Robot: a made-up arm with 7 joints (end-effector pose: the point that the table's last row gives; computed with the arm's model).
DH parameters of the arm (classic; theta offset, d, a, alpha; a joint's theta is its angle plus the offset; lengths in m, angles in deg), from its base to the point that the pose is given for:
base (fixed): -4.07 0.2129 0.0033 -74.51
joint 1: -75.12 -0.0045 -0.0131 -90
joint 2: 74 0.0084 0.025 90
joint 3: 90 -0.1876 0.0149 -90
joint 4: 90 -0.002 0.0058 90
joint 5: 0 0.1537 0.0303 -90
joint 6: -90 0.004 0.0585 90
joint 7: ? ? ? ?
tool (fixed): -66.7 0.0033 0 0
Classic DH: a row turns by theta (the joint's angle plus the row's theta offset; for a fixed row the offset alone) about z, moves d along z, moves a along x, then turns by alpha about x.
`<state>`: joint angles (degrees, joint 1 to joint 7).
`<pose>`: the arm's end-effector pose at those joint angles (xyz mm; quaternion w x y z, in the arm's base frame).
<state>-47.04 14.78 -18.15 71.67 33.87 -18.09 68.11</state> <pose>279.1 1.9 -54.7 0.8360 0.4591 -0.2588 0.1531</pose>
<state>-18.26 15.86 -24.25 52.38 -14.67 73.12 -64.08</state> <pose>78.6 37.2 -215.4 0.4689 -0.3974 0.7746 -0.1490</pose>
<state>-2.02 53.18 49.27 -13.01 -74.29 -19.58 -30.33</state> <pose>151.0 224.1 207.3 0.7877 -0.0355 -0.5941 -0.1591</pose>
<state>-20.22 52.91 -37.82 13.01 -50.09 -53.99 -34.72</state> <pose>223.5 85.7 2.0 0.8297 -0.0742 -0.2757 -0.4796</pose>
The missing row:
joint 7: 65.47 0.0227 0.027 -18.65
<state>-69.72 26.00 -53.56 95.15 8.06 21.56 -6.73</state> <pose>358.2 125.3 13.5 0.7434 0.5436 0.3887 -0.0273</pose>
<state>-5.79 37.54 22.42 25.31 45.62 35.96 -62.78</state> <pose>162.9 270.6 -29.3 0.7841 0.1529 0.5993 -0.0513</pose>
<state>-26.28 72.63 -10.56 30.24 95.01 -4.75 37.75</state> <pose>263.5 204.4 96.9 0.1697 0.9489 -0.1648 -0.2088</pose>
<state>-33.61 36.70 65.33 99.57 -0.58 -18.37 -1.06</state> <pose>124.9 203.0 -121.8 0.8363 -0.1848 0.1280 0.5001</pose>
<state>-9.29 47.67 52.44 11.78 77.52 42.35 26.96</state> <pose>117.6 280.2 178.4 0.2729 0.7543 0.1352 0.5817</pose>
